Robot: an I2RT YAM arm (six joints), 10 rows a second.
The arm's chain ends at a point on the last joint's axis. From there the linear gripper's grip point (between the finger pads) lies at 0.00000 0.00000 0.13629 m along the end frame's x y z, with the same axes.
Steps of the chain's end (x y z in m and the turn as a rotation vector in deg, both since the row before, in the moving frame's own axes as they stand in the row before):
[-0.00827 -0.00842 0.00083 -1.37 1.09 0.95]
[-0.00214 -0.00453 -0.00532 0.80 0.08 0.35]
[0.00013 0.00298 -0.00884 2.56 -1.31 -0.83]
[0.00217 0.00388 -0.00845 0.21 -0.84 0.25]
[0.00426 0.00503 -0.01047 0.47 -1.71 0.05]
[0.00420 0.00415 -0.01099 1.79 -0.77 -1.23]
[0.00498 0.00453 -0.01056 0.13 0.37 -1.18]
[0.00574 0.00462 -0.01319 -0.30 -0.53 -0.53]
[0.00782 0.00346 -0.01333 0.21 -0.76 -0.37]
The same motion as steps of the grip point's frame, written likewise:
[-0.00570 -0.00514 0.00077 -1.37 1.09 0.95]
[-0.00194 -0.00643 -0.00533 0.80 0.08 0.35]
[-0.00303 -0.00308 -0.00901 2.56 -1.31 -0.83]
[0.00017 0.00338 -0.00847 0.21 -0.84 0.25]
[0.00019 0.00391 -0.01054 0.47 -1.71 0.05]
[0.00232 -0.00009 -0.01107 1.79 -0.77 -1.23]
[0.00586 0.00421 -0.01056 0.13 0.37 -1.18]
[0.00448 0.00534 -0.01320 -0.30 -0.53 -0.53]
[0.00601 0.00297 -0.01334 0.21 -0.76 -0.37]

